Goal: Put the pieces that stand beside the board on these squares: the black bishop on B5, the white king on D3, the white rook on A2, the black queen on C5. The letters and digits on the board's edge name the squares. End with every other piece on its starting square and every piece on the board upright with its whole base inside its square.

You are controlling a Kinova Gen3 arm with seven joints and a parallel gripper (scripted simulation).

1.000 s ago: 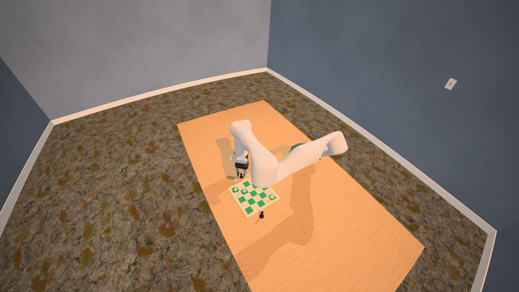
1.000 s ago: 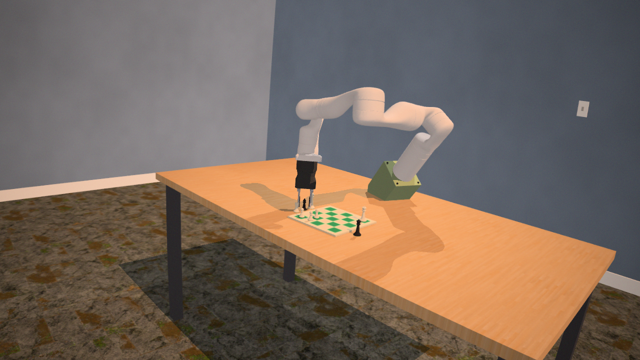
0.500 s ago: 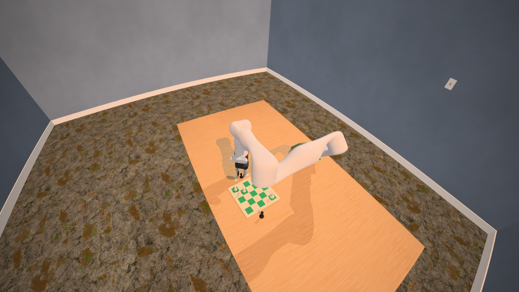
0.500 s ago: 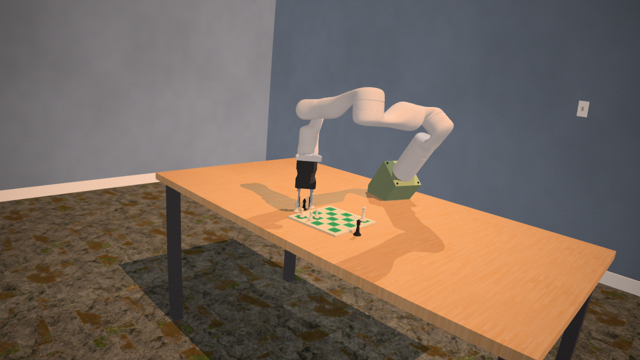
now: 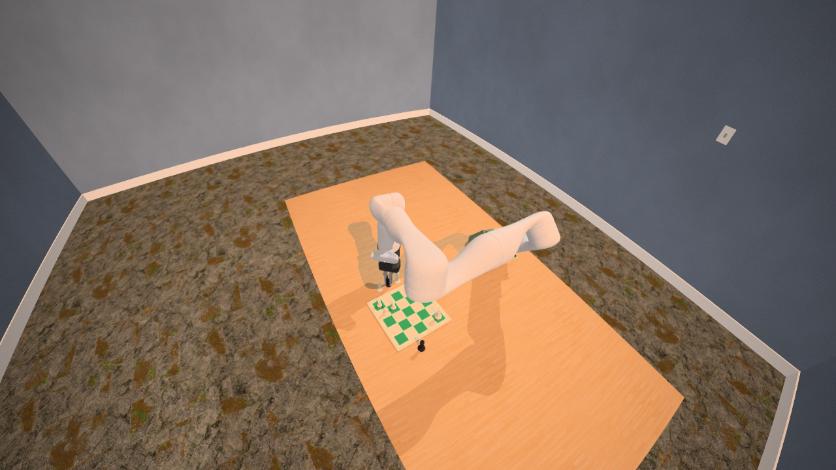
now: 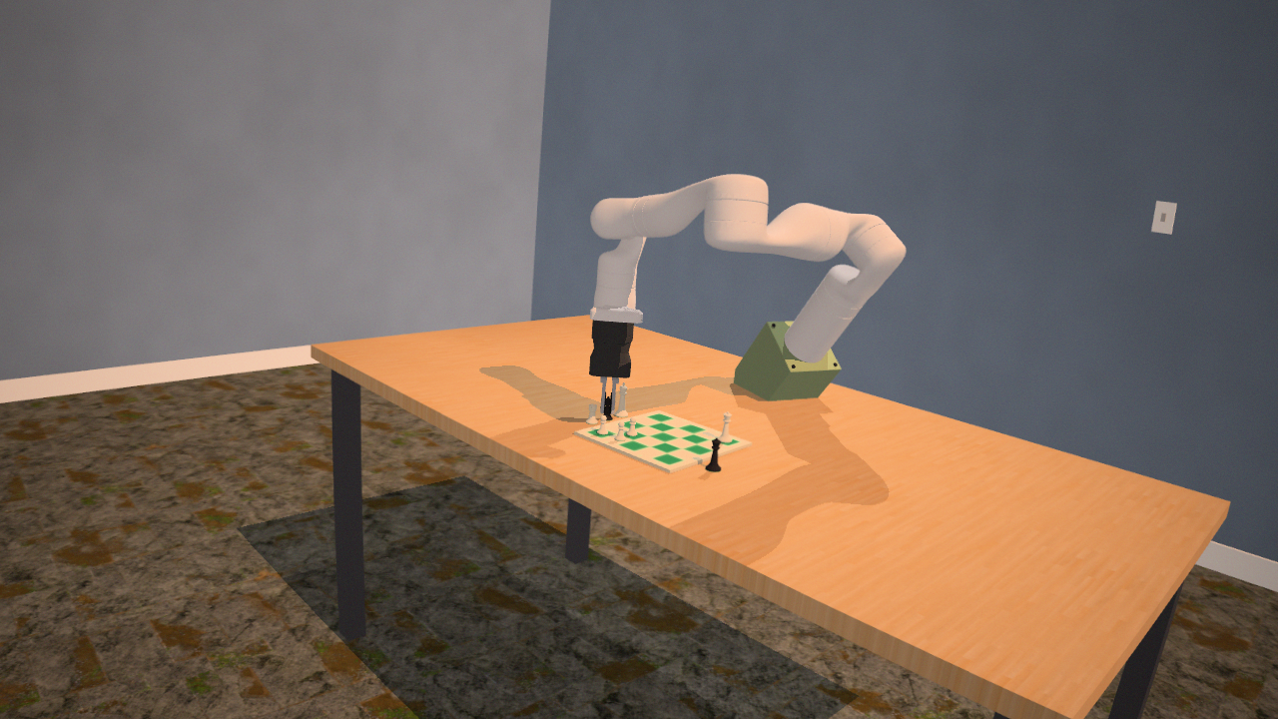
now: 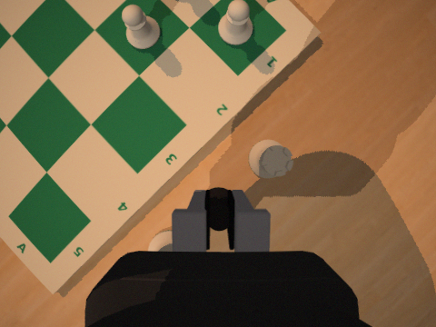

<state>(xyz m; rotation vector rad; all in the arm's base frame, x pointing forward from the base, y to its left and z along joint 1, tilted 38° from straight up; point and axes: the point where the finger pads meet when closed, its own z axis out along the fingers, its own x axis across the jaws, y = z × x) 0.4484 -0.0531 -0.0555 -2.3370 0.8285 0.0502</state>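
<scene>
My gripper is now 1 cm above the black bishop. Also, from my hand: white king: 4 cm behind, 1 cm to the right; chessboard: 2 cm behind, 14 cm to the left, 3 cm below; white rook: 4 cm ahead, 1 cm to the left, 2 cm below.
</scene>
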